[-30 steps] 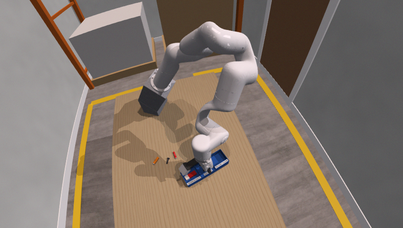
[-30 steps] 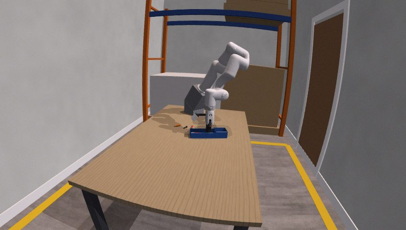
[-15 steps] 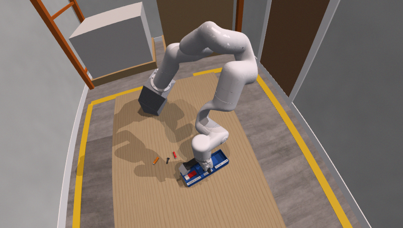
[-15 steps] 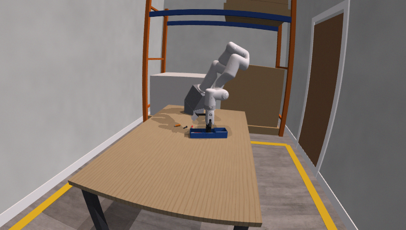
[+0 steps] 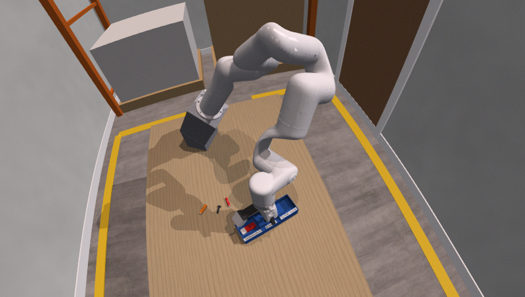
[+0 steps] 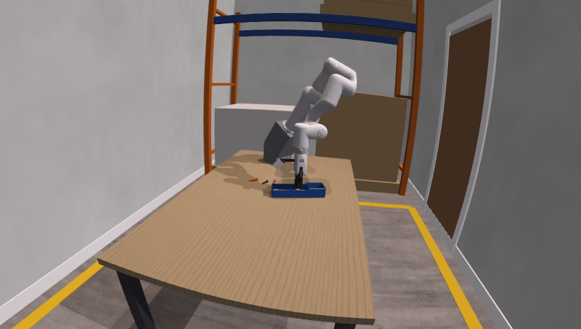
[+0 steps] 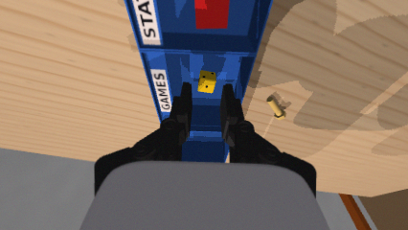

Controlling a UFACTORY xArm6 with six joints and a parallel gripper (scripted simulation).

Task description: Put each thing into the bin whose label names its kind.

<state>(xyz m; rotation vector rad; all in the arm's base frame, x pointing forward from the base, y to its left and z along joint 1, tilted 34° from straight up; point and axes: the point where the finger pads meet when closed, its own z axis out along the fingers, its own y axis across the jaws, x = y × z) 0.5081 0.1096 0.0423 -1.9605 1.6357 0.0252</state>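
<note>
My gripper is now 40 mm above the yellow die. Also, from my hand: brass bolt 100 mm behind, 20 mm to the left, 50 mm below; then red battery 120 mm behind, 140 mm to the right, 50 mm below; then eraser 20 mm ahead, 90 mm to the right, 40 mm below.
</note>
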